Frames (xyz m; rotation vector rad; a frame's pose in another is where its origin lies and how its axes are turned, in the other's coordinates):
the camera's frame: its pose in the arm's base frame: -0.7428 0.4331 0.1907 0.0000 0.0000 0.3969
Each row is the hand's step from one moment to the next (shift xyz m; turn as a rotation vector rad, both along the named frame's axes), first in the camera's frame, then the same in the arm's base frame.
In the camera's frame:
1: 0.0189 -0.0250 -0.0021 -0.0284 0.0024 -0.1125
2: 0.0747 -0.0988 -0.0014 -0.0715 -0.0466 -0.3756
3: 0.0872 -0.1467 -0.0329 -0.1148 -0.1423 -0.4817
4: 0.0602 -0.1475 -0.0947 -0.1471 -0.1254 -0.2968
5: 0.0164 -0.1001 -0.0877 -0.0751 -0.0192 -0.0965
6: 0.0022 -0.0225 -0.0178 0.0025 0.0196 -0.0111
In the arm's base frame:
1: 0.0271 -0.0158 -0.0021 -0.0271 -0.0088 -0.1125
2: 0.1071 -0.0622 -0.0014 -0.0479 -0.0706 -0.3756
3: 0.1371 -0.1016 -0.0329 -0.0509 -0.1756 -0.4817
4: 0.1125 -0.1128 -0.0947 -0.0872 -0.1725 -0.2968
5: 0.0538 -0.0860 -0.0877 -0.0618 -0.0467 -0.0965
6: 0.0107 -0.0199 -0.0178 -0.0053 0.0190 -0.0111

